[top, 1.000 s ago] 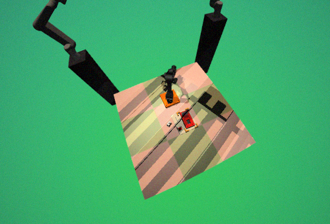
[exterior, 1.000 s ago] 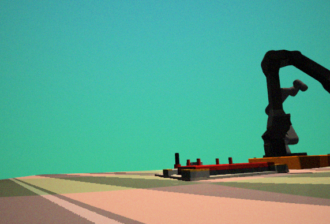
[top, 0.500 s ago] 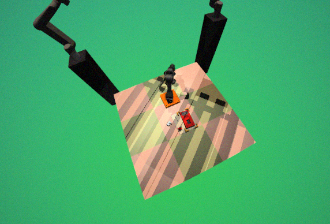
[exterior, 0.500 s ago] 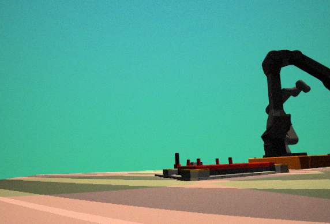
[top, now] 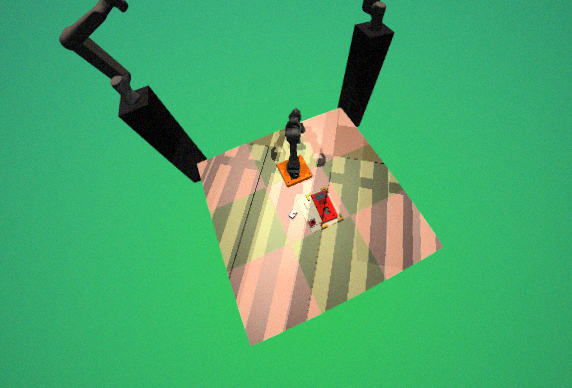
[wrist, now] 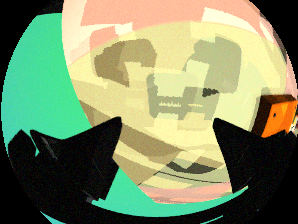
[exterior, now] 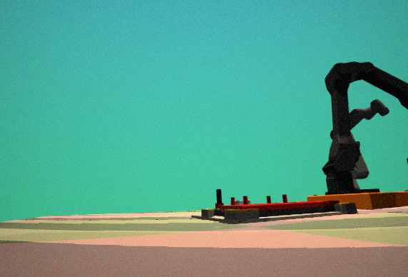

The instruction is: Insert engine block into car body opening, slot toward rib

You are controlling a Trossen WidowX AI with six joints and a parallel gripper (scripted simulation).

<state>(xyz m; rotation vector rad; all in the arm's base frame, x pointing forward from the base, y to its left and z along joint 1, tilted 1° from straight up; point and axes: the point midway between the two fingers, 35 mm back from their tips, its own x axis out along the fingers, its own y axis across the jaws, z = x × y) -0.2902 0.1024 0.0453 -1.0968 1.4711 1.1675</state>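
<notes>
The engine block is 560 mm ahead of my gripper tip, 210 mm to the right of it and 20 mm below it.
</notes>
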